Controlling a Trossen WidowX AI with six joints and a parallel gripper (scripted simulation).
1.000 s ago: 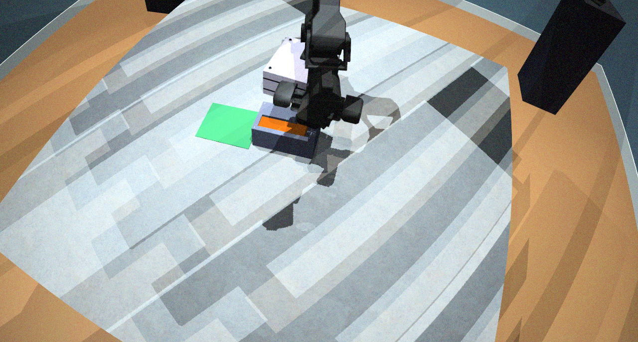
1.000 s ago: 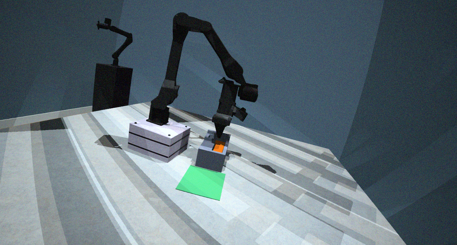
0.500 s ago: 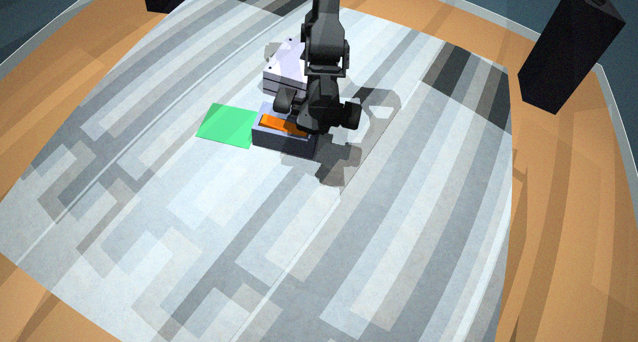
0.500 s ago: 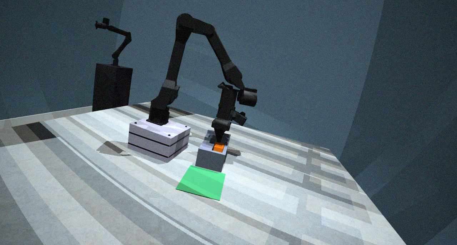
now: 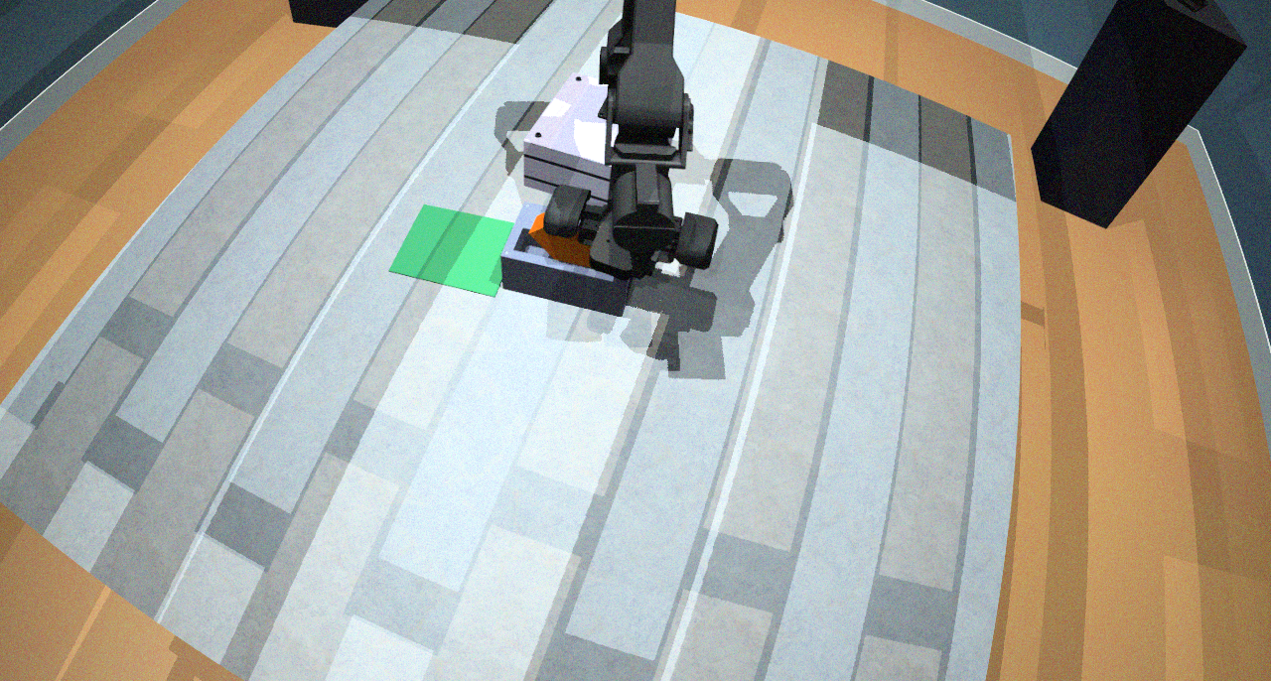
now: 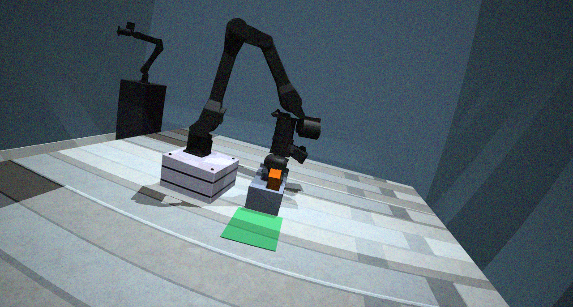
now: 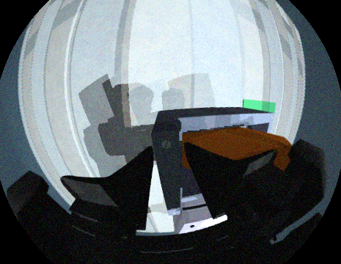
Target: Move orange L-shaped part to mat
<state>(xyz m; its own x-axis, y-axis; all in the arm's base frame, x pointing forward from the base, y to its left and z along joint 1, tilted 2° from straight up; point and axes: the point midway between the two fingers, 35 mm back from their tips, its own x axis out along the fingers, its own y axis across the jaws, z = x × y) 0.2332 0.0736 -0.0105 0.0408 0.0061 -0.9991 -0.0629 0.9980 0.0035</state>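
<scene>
The orange L-shaped part lies 5 cm to the right of my gripper tip and 1 cm above it. Round my gripper tip: green mat 22 cm to the right, 5 cm below, 1 cm ahead.
</scene>
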